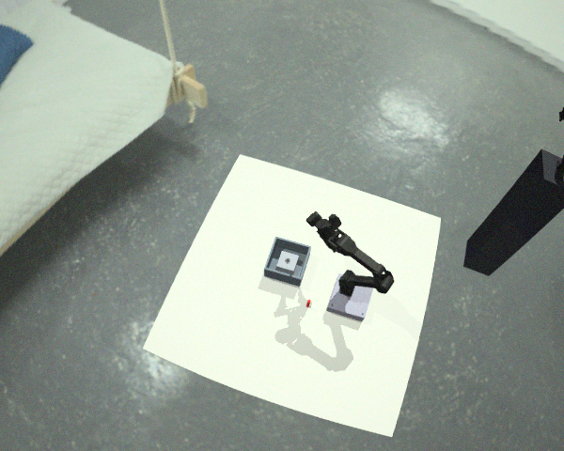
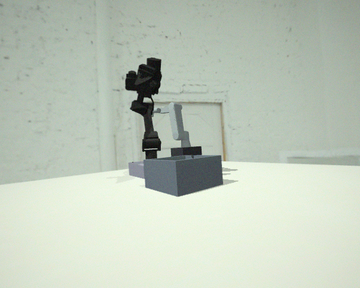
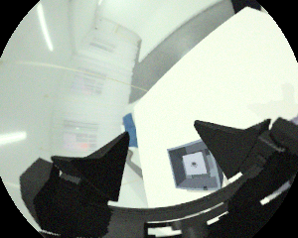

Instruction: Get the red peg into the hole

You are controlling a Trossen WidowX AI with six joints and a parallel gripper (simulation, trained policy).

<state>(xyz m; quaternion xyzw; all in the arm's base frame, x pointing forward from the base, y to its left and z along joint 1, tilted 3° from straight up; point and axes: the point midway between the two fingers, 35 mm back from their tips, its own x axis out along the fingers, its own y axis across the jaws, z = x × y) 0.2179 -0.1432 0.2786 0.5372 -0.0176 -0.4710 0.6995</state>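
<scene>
Right now my gripper tip is 300 mm to the right of the red peg, 270 mm above it and 90 mm past it. From my gripper tip the other things lie so: grey box: 290 mm below, 130 mm to the left, 80 mm ahead.
</scene>
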